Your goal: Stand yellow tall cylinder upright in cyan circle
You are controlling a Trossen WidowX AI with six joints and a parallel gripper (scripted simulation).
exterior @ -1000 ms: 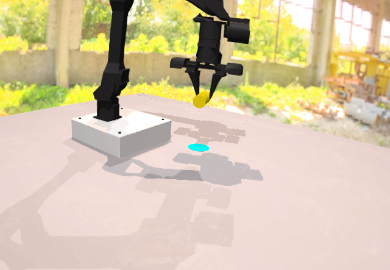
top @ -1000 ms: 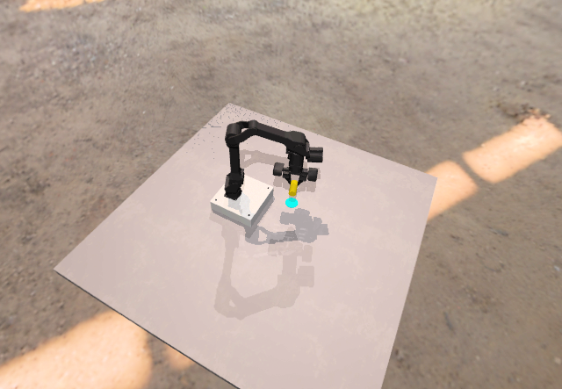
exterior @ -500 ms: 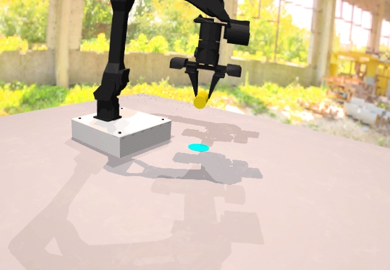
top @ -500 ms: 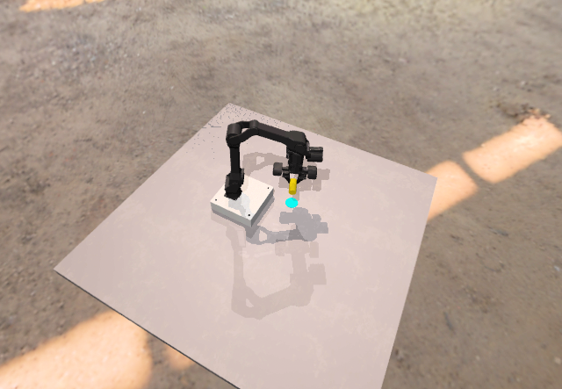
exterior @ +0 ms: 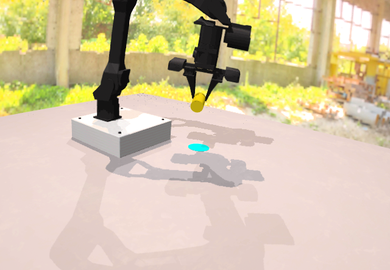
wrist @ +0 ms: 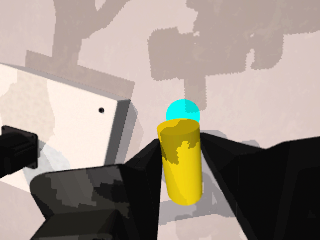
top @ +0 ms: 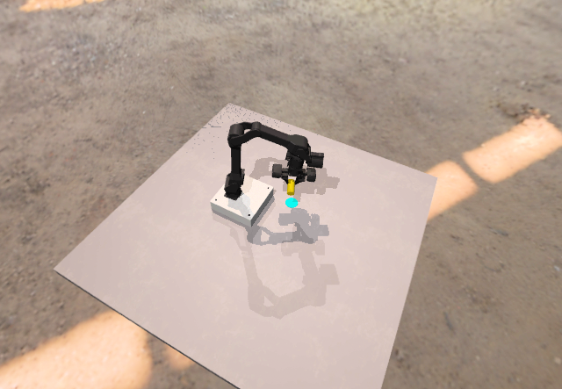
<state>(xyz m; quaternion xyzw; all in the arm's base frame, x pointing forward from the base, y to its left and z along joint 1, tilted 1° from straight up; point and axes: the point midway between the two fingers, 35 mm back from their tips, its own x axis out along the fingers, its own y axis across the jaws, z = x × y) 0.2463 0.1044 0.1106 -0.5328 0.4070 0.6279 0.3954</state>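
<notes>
Now: the cyan circle 10 mm ahead of my gripper tip and 140 mm below it. From my gripper tip the other things lie so: yellow tall cylinder: 10 mm ahead, 20 mm to the right.
</notes>
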